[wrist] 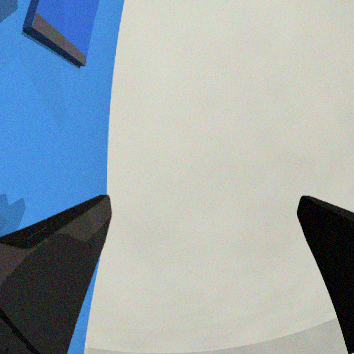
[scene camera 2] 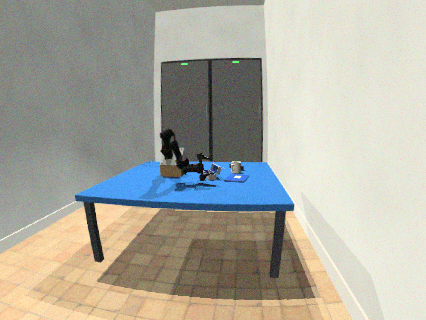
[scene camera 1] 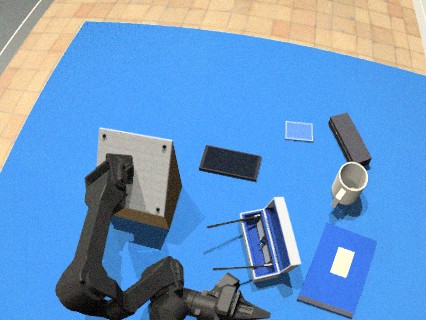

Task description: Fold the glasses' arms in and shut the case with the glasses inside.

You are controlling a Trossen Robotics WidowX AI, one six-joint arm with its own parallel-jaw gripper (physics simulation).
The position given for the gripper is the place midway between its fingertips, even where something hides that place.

The table carries a blue notebook [wrist: 68,34], a dark box [scene camera 1: 353,147], a black tablet [scene camera 1: 233,163] and a white mug [scene camera 1: 352,178]. Further things: the gripper [wrist: 209,205] and a glasses case [scene camera 1: 285,253].
The wrist view does not show the white mug: it is out of frame. The wrist view does not show the black tablet: it is out of frame.
